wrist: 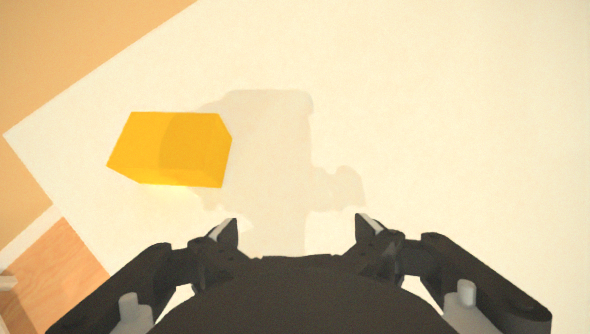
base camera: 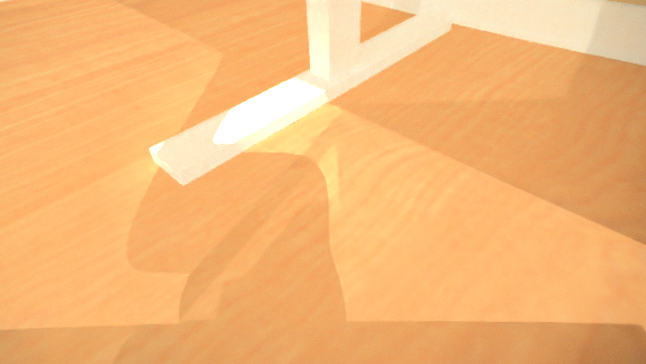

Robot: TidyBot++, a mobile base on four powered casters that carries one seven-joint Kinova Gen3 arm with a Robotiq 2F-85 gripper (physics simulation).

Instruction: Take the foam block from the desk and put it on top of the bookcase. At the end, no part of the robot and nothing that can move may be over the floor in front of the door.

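Places are measured from the arm's base along level axes (x ahead, y right, z down), in centimetres.
Pixels of known places: gripper, fingertip midpoint: (wrist: 296, 228).
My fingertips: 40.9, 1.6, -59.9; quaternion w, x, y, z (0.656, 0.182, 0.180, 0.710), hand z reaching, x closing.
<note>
Ahead of a thing's pixels: the offset from my fingertips to its top centre, as dx, dy, dz. "pt": to the spot under its first point. Level surfaces: height alone.
The yellow foam block @[+9.3, -11.2, +0.1] (wrist: 175, 147) lies on the white desk top @[dz +4.6] (wrist: 425, 125) in the wrist view, left of the centre and near the desk's left corner. My gripper (wrist: 296, 228) is open, with its fingers wide apart and no object between them. In that view the block is up and to the left of the fingertips, apart from them. The gripper's shadow falls on the desk and partly across the block. In the base camera view the desk's white foot (base camera: 200, 150) and its leg @[pt +31.4, -2.8, +90.2] (base camera: 320, 40) stand on the floor. The bookcase cannot be made out in either view.
The wooden floor @[dz +99.6] (base camera: 450, 225) is in front of the base, with the arm's shadow on it. A white wall base strip (base camera: 525, 30) runs along the back right in the base camera view. Wooden floor (wrist: 60, 260) also shows past the desk's edge at the lower left in the wrist view.
</note>
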